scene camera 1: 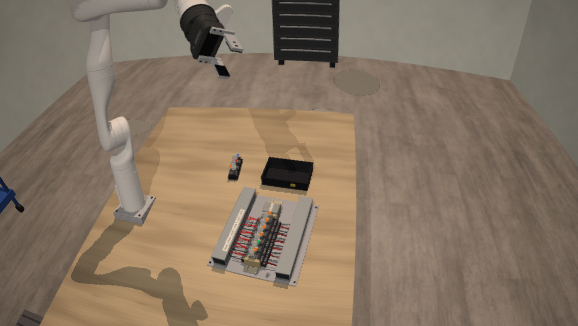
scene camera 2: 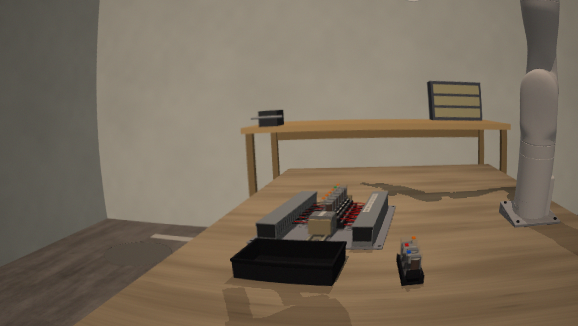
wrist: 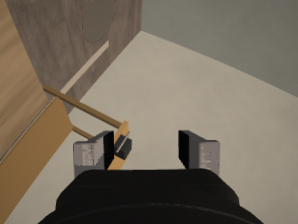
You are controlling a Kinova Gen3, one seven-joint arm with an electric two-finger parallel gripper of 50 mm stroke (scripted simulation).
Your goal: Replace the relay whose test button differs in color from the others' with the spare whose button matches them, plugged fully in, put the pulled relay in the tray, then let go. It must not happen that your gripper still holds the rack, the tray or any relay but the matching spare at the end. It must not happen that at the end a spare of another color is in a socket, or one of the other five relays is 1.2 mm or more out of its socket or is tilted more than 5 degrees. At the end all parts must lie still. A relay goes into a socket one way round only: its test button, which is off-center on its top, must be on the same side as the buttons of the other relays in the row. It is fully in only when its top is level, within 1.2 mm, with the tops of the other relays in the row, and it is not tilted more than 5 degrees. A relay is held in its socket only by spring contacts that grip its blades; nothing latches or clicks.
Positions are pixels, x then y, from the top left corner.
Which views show my gripper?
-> Scene camera 1 and the wrist view only.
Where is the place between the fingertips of my gripper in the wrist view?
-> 146, 144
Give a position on a black tray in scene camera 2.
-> At 271, 260
